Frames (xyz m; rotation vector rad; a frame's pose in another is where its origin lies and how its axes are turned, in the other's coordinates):
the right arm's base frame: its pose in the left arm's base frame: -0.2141 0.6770 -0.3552 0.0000 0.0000 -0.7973
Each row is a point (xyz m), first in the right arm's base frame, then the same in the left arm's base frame.
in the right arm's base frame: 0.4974 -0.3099 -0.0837
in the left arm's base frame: -0.0883 0.1046 -0.4389
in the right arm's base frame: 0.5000 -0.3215 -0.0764
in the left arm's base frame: -0.0948 0.0947 -0.4316
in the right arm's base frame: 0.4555 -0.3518 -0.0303
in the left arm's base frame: -0.1476 0.1053 -0.3855
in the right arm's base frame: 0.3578 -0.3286 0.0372
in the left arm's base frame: -0.1992 0.1914 -0.3180
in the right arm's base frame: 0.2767 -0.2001 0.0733
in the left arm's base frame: -0.1640 0.3392 -0.2819
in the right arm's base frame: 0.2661 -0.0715 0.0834
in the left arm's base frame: -0.0793 0.4367 -0.2718
